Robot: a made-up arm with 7 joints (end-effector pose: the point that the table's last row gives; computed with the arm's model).
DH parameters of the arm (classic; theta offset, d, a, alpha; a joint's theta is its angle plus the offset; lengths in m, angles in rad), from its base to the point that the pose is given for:
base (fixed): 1.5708 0.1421 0 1.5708
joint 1: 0 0.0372 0.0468 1.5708
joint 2: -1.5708 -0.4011 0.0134 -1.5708
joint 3: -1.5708 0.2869 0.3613 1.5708
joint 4: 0 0.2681 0.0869 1.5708
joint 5: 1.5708 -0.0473 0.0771 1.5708
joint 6: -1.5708 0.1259 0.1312 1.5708
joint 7: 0 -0.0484 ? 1.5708
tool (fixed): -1.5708 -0.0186 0 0
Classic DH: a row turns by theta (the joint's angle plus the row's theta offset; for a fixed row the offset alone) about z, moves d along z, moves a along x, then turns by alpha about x.
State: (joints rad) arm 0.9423 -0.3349 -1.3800 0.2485 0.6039 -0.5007 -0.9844
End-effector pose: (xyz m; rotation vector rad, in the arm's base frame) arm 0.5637 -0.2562 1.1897 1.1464 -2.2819 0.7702
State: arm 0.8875 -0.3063 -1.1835 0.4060 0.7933 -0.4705 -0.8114
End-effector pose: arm 0.5825 -0.1559 1.1174 1.2411 -2.3209 0.5758
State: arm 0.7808 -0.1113 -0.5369 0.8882 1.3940 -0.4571 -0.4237
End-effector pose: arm 0.6267 0.0070 0.6761 1.3783 -2.0715 -0.4474
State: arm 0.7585 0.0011 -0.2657 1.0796 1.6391 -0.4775 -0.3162
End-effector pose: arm 0.5684 0.0374 0.4645 1.2225 -1.8248 -0.9348
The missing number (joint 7, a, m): -0.2398
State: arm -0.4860 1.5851 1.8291 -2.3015 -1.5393 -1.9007 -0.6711
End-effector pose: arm 0.1077 0.5439 0.4172 -1.5964 -2.2081 1.0123
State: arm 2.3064 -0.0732 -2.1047 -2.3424 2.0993 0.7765 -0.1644
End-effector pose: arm 0.0889 -0.9618 -0.1771 -0.9415 -0.8945 -1.3211
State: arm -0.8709 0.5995 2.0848 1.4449 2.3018 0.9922 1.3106
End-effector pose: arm -0.0617 0.7044 0.0536 0.7857 -0.1275 2.4967
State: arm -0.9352 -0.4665 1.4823 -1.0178 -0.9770 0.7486 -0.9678
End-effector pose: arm -0.4741 0.0974 0.5021 -2.2390 0.7900 -0.7483
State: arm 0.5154 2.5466 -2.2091 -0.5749 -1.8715 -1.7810 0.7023
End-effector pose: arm -0.0846 -0.7754 0.8001 -0.6040 0.7025 -1.0698
